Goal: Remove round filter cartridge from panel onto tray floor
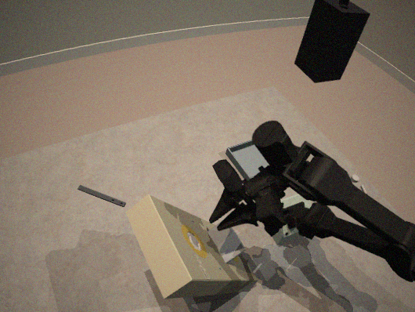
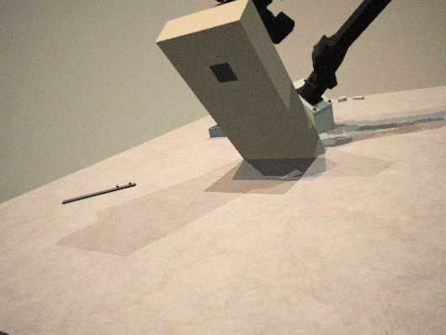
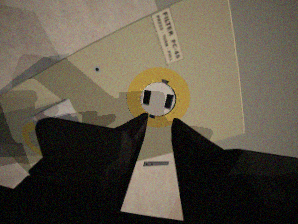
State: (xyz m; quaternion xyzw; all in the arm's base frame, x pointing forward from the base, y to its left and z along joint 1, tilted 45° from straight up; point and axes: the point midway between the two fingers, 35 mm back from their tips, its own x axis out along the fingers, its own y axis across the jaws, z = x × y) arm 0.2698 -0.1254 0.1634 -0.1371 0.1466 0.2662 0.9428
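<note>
My gripper tip is 50 mm short of the round grey filter cartridge, 40 mm above it and 10 mm to the right of it. Round my gripper tip: grey tray (340 mm behind, 310 mm to the right, 270 mm below); then cream service panel (110 mm below, 10 mm ahead).
</note>
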